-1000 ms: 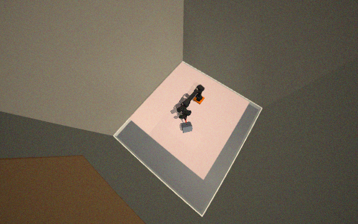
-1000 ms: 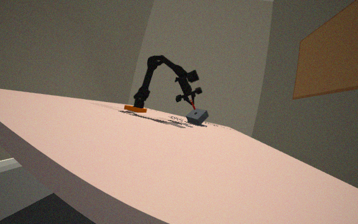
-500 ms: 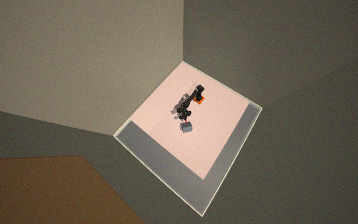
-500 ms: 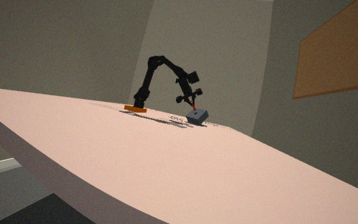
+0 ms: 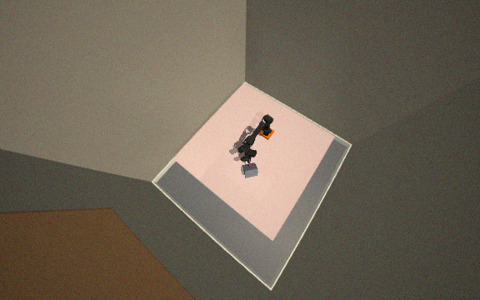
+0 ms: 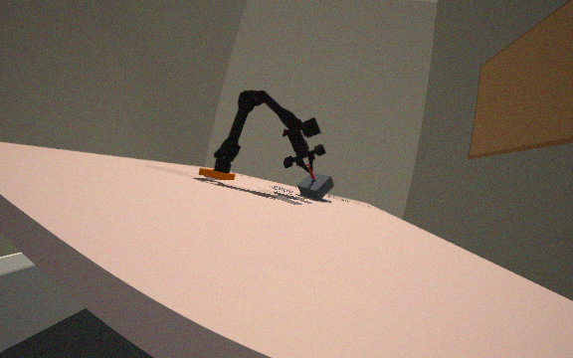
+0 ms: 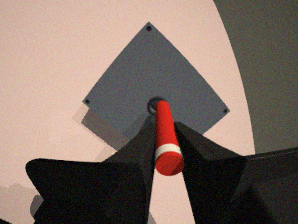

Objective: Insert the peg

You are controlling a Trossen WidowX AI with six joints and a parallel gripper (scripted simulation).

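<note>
The grey sloped panel block is 4 cm ahead of my gripper tip, 3 cm to the left of it and 6 cm below it. The rest, counted from my gripper tip: round red peg 1 cm behind, 1 cm to the right, 1 cm above.
</note>
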